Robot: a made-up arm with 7 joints. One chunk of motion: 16 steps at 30 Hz.
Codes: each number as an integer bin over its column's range. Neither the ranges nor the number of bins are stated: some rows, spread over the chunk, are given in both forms.
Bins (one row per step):
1: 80 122 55 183 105 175 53
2: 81 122 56 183 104 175 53
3: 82 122 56 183 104 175 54
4: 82 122 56 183 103 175 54
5: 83 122 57 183 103 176 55
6: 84 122 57 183 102 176 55
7: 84 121 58 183 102 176 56
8: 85 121 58 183 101 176 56
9: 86 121 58 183 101 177 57
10: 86 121 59 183 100 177 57
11: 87 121 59 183 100 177 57
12: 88 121 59 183 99 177 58
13: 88 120 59 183 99 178 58
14: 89 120 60 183 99 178 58
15: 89 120 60 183 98 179 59
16: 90 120 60 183 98 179 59
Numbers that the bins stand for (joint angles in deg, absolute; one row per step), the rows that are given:
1: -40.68 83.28 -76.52 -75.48 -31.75 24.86 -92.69
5: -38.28 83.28 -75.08 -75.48 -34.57 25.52 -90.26
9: -35.87 82.79 -74.35 -75.48 -37.39 26.17 -87.84
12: -34.27 82.79 -73.63 -75.48 -40.22 26.17 -86.62
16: -32.66 82.30 -72.91 -75.48 -41.63 27.49 -85.41
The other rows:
2: -39.88 83.28 -75.80 -75.48 -33.16 24.86 -92.69
3: -39.08 83.28 -75.80 -75.48 -33.16 24.86 -91.48
4: -39.08 83.28 -75.80 -75.48 -34.57 24.86 -91.48
6: -37.48 83.28 -75.08 -75.48 -35.98 25.52 -90.26
7: -37.48 82.79 -74.35 -75.48 -35.98 25.52 -89.05
8: -36.67 82.79 -74.35 -75.48 -37.39 25.52 -89.05
10: -35.87 82.79 -73.63 -75.48 -38.80 26.17 -87.84
11: -35.07 82.79 -73.63 -75.48 -38.80 26.17 -87.84
13: -34.27 82.30 -73.63 -75.48 -40.22 26.83 -86.62
14: -33.46 82.30 -72.91 -75.48 -40.22 26.83 -86.62
15: -33.46 82.30 -72.91 -75.48 -41.63 27.49 -85.41

